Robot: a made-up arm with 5 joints.
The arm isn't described. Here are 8 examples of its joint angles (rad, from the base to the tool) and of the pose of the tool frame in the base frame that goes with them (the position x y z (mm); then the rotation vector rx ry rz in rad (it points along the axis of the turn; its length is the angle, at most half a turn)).
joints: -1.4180 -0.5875 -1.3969 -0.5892 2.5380
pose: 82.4 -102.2 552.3 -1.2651 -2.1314 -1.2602
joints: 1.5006 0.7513 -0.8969 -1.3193 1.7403
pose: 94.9 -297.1 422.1 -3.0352 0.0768 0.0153
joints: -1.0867 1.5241 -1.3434 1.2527 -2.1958
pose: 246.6 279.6 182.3 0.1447 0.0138 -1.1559
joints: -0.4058 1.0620 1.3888 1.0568 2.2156
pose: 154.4 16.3 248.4 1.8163 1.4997 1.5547
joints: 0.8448 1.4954 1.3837 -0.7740 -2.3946
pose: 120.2 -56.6 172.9 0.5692 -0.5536 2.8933
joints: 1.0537 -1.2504 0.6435 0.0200 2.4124
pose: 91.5 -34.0 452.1 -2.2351 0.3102 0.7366
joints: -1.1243 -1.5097 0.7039 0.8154 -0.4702
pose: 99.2 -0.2 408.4 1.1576 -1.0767 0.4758
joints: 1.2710 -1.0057 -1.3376 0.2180 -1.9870
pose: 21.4 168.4 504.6 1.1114 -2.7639 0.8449
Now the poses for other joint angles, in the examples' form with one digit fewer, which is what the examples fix.
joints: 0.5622 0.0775 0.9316 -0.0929 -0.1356
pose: 235 -108 294 -0.126 -0.658 -0.719
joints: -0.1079 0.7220 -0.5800 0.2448 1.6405
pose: 415 24 336 -0.893 -0.975 1.477
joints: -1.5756 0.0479 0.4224 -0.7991 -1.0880
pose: 97 234 390 1.867 -0.407 0.298
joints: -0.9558 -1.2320 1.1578 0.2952 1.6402
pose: 132 45 365 -0.538 -1.634 2.055
